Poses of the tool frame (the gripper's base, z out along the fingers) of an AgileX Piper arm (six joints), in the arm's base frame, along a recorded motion.
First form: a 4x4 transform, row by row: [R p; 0 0 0 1], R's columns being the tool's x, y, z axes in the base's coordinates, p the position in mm. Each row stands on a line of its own.
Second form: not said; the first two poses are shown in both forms.
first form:
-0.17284 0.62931 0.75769 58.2
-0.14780 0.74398 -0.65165 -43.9
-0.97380 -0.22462 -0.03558 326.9
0 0 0 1
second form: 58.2 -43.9 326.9 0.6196 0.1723 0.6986 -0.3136
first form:
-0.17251 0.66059 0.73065 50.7
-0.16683 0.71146 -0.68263 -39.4
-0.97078 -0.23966 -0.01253 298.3
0 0 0 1
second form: 50.7 -39.4 298.3 0.6177 0.1793 0.6886 -0.3349
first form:
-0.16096 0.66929 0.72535 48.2
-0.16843 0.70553 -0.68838 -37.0
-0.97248 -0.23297 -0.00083 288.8
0 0 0 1
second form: 48.2 -37.0 288.8 0.6212 0.1833 0.6832 -0.3371
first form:
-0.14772 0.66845 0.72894 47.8
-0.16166 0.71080 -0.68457 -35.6
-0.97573 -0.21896 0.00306 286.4
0 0 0 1
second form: 47.8 -35.6 286.4 0.6257 0.1860 0.6811 -0.3317
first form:
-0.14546 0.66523 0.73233 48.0
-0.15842 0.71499 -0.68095 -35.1
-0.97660 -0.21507 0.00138 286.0
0 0 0 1
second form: 48.0 -35.1 286.0 0.6267 0.1859 0.6817 -0.3286
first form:
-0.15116 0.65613 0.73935 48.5
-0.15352 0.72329 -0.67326 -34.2
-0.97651 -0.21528 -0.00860 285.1
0 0 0 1
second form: 48.5 -34.2 285.1 0.6252 0.1831 0.6861 -0.3238
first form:
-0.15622 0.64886 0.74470 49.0
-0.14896 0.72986 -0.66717 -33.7
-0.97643 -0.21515 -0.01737 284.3
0 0 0 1
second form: 49.0 -33.7 284.3 0.6238 0.1812 0.6898 -0.3198
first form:
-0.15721 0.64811 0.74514 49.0
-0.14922 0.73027 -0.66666 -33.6
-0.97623 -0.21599 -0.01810 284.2
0 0 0 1
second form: 49.0 -33.6 284.2 0.6235 0.1807 0.6902 -0.3197
